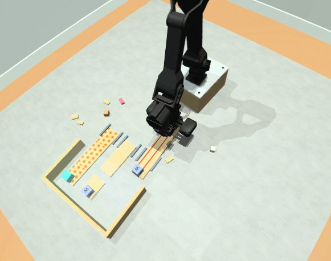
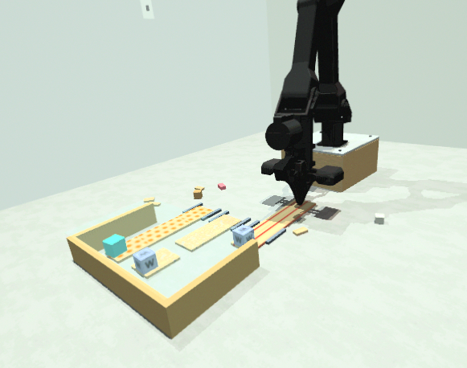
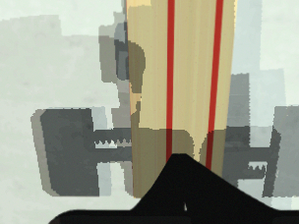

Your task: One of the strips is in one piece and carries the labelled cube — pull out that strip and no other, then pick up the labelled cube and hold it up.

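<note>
Right now my gripper tip is 100 mm short of the striped strip. From my gripper tip the other things lie so: pink block (260 mm to the right, 10 mm behind); tan chip (110 mm ahead, 60 mm to the left).
</note>
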